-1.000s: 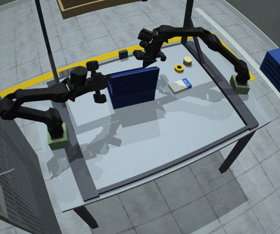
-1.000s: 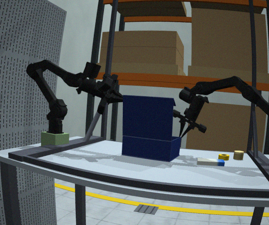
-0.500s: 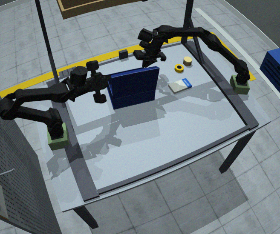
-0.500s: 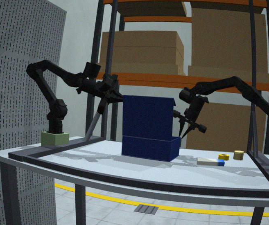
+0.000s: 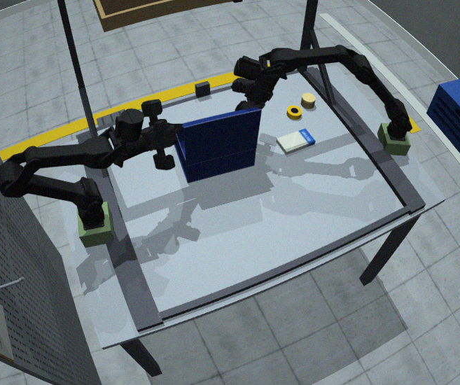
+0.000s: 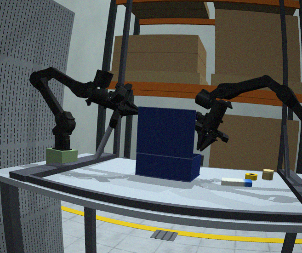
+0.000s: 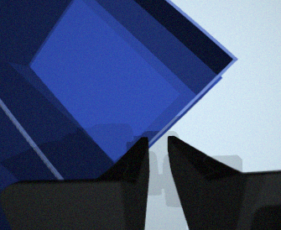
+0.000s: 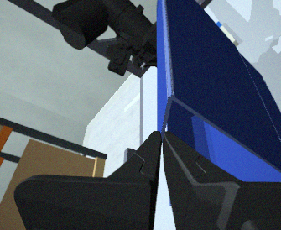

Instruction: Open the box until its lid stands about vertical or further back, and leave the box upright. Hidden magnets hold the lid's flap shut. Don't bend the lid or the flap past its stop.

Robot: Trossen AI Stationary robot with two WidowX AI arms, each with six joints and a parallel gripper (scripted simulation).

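Now: right hand 14 cm to the right of the lid flap. Also, from my right hand: yellow ring (16 cm behind, 48 cm to the left, 24 cm below); then tan cylinder (20 cm behind, 55 cm to the left, 22 cm below).
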